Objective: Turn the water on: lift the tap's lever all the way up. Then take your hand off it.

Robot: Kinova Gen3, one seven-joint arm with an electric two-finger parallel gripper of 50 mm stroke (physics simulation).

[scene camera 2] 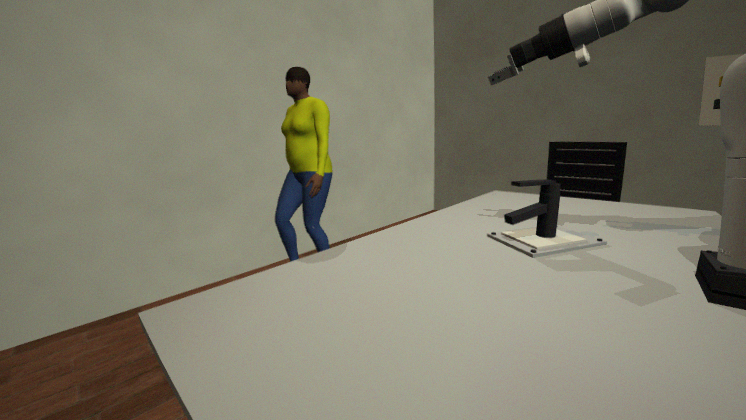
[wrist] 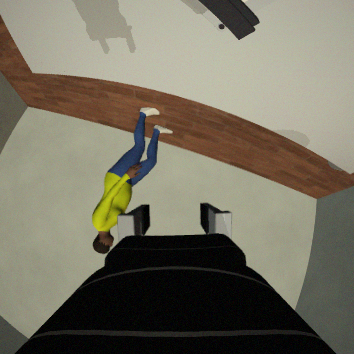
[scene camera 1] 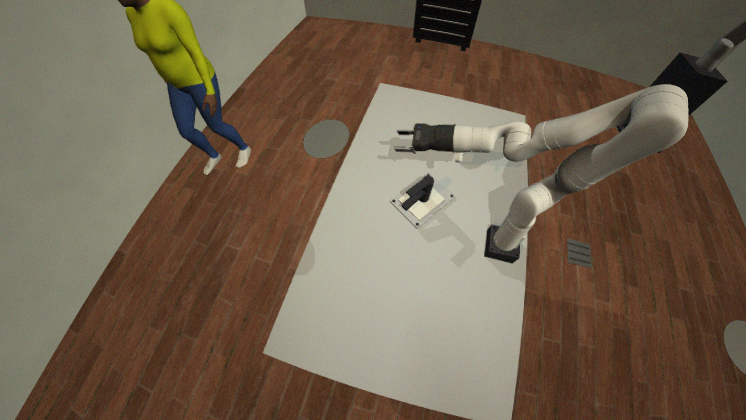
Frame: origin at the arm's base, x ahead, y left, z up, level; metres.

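Seen in the pictures: gripper, fingertip midpoint: (scene camera 2: 493, 78) (wrist: 174, 214) (scene camera 1: 396, 140); arm's base, link origin: (scene camera 1: 504, 240).
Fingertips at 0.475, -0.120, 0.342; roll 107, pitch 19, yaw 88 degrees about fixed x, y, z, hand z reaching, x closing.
Note:
Offsets run from my fingertips to a thing's middle, as dx, dy, dz. "pt": to the spot under its first point. Level surfaces: height alone.
A black tap {pt -0.136, -0.029, -0.307} (scene camera 1: 425, 192) (scene camera 2: 547, 213) stands upright on a pale square base plate {-0.138, -0.053, -0.394} (scene camera 1: 417, 224) (scene camera 2: 533, 254). Its flat lever {-0.102, -0.011, -0.249} (scene camera 2: 533, 183) lies about level on top of the body, above the slanting spout {-0.093, +0.000, -0.322} (scene camera 2: 524, 213). In the wrist view part of the tap {pt -0.091, +0.011, -0.244} (wrist: 235, 17) shows at the top edge. My gripper (scene camera 1: 403, 140) (scene camera 2: 498, 77) (wrist: 174, 214) is open and empty. It hangs high above the table, well above the tap and apart from it, toward the back in scene camera 1.
The white table {dz -0.400} (scene camera 1: 396, 313) (scene camera 2: 365, 333) bears the tap and the arm's black base (scene camera 1: 502, 245). A person in a yellow top (scene camera 1: 174, 44) (scene camera 2: 306, 135) (wrist: 114, 200) stands beyond the table's far-left edge. A black drawer cabinet (scene camera 1: 446, 23) (scene camera 2: 587, 169) stands behind the table.

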